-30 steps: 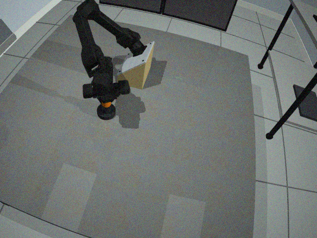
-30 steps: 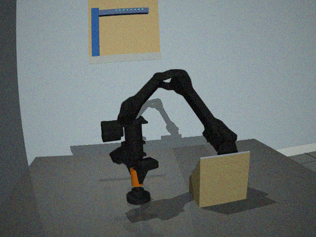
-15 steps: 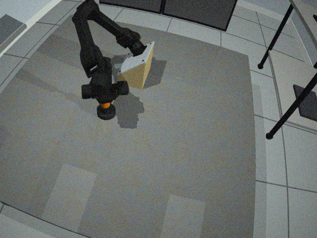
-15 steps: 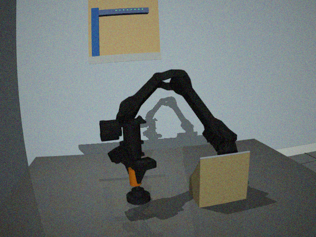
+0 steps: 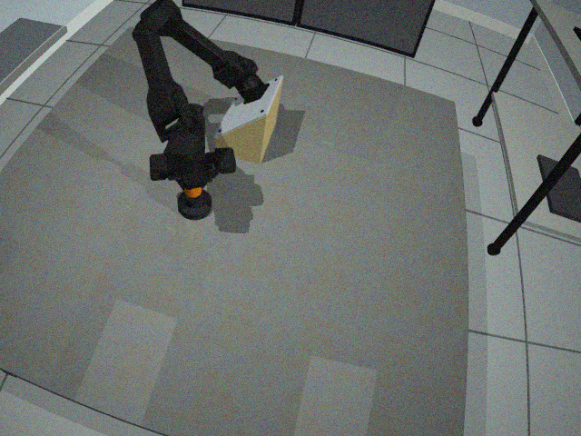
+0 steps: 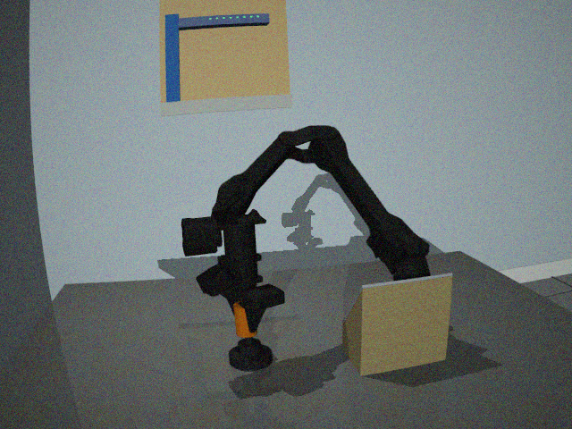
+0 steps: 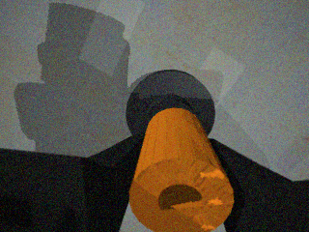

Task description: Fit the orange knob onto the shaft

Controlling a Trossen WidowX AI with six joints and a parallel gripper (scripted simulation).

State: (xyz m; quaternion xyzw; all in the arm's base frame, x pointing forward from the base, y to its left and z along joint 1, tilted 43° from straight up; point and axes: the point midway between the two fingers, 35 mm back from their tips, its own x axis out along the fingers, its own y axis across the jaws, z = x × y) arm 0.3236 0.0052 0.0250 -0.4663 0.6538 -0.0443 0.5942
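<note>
Right now my gripper tip is 2 cm below the orange knob. The rest, counted from my gripper tip: dark round pedestal (4 cm below).
</note>
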